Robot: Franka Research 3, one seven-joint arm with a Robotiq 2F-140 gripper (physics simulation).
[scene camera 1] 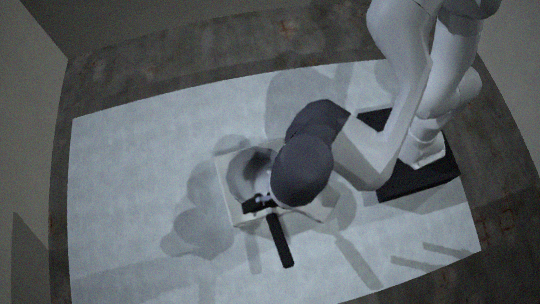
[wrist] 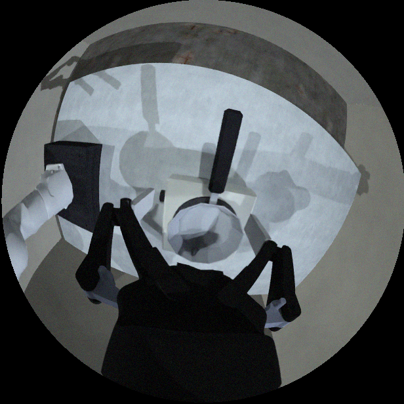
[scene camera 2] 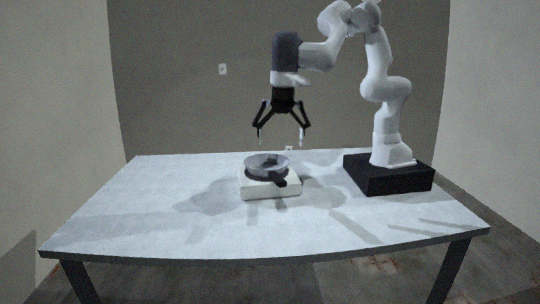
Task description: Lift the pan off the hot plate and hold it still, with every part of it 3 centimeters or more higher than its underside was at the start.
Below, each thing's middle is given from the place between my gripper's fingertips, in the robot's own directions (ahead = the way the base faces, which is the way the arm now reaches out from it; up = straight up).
Right now the grey pan (scene camera 1: 246, 175) is 11 cm below my hand, 5 cm ahead of it and 2 cm to the right of it. Also, from my hand: cream hot plate (scene camera 1: 238, 219) 18 cm below, 12 cm to the right, 5 cm ahead.
